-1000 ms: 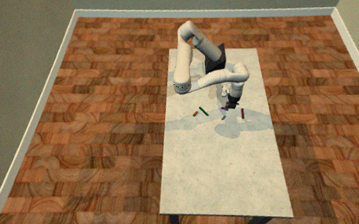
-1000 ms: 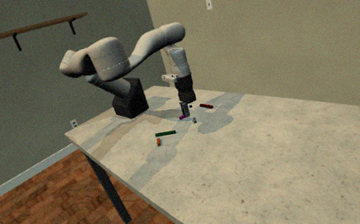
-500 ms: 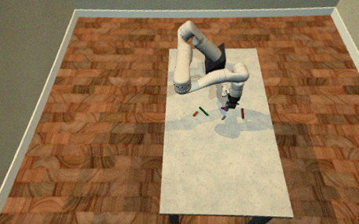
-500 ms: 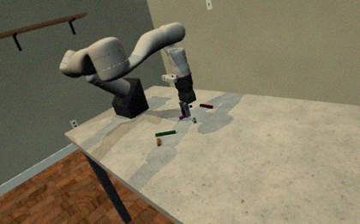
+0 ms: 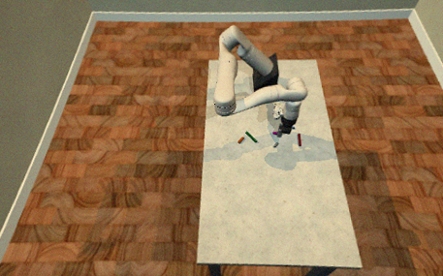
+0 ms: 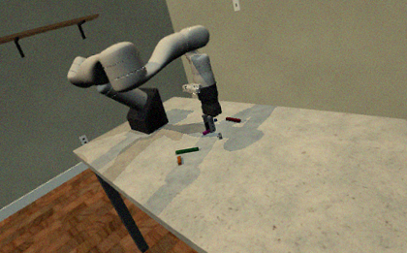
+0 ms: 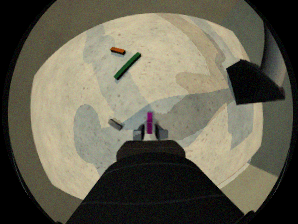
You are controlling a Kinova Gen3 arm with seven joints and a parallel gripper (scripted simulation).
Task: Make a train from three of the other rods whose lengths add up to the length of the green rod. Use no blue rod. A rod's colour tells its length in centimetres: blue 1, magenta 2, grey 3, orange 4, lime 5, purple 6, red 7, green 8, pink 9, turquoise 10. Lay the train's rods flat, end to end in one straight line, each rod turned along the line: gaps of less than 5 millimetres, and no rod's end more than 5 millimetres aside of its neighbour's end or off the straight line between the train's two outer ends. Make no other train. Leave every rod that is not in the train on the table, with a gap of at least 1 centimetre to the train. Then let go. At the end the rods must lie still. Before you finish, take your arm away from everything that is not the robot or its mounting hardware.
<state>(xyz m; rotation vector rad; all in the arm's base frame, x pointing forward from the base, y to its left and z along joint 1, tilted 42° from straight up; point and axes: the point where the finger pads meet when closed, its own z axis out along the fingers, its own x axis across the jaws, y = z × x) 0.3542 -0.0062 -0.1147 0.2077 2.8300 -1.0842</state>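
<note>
My gripper is now 200 mm to the left of the orange rod, 50 mm short of it and 10 mm above it. Round my hand: red rod: 100 mm to the left, 30 mm ahead, 10 mm below; grey rod: 70 mm ahead, 20 mm to the right, 10 mm below; small blue rod: 70 mm to the left, 40 mm behind, 10 mm below.
</note>
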